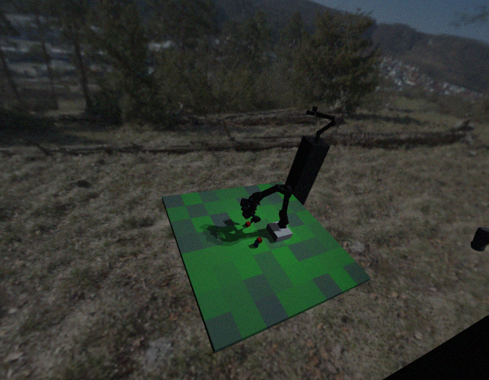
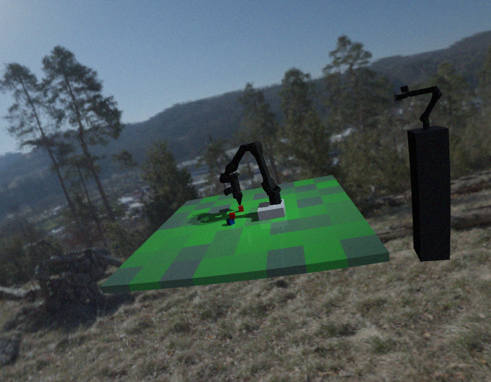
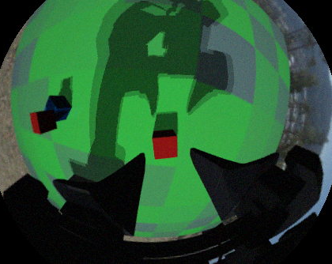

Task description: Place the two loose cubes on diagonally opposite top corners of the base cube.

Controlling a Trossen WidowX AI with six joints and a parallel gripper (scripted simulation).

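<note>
Now: the red cube 3 cm below my gripper tip. Also, from my gripper tip: blue cube: 22 cm to the left, 3 cm below.
</note>
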